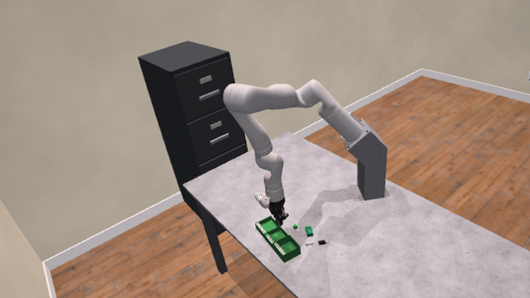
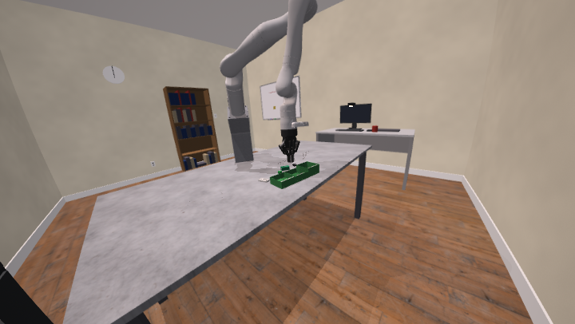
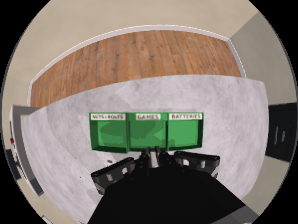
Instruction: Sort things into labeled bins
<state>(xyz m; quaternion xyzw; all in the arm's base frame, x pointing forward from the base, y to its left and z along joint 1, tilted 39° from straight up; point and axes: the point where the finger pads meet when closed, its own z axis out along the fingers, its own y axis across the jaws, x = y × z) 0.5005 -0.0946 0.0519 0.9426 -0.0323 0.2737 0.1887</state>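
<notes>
Now: the green bin row 30 mm ahead of my hand and 70 mm below it. Round my hand: white piece: 100 mm behind, 90 mm to the right, 90 mm below; grey pin: 30 mm behind, 130 mm to the left, 90 mm below; small green cube: 80 mm behind, 20 mm to the left, 90 mm below.
</notes>
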